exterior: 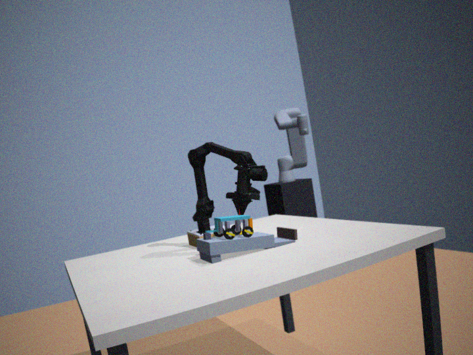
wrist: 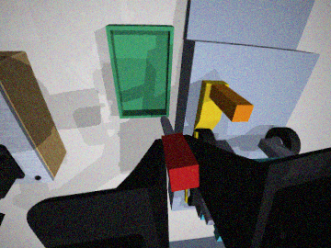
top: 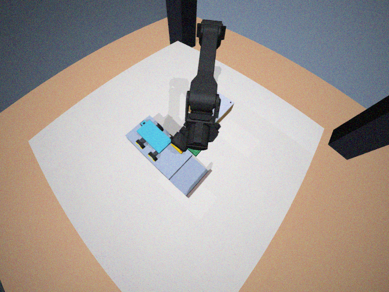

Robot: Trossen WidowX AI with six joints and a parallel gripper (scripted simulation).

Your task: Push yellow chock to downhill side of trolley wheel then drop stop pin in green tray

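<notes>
Now: gripper tip right at the red-headed stop pin. Round my gripper tip: green tray (14 cm below, 2 cm behind); yellow chock (5 cm below, 5 cm ahead, 1 cm to the right); trolley (11 cm ahead, 9 cm to the right, 3 cm below).
</notes>
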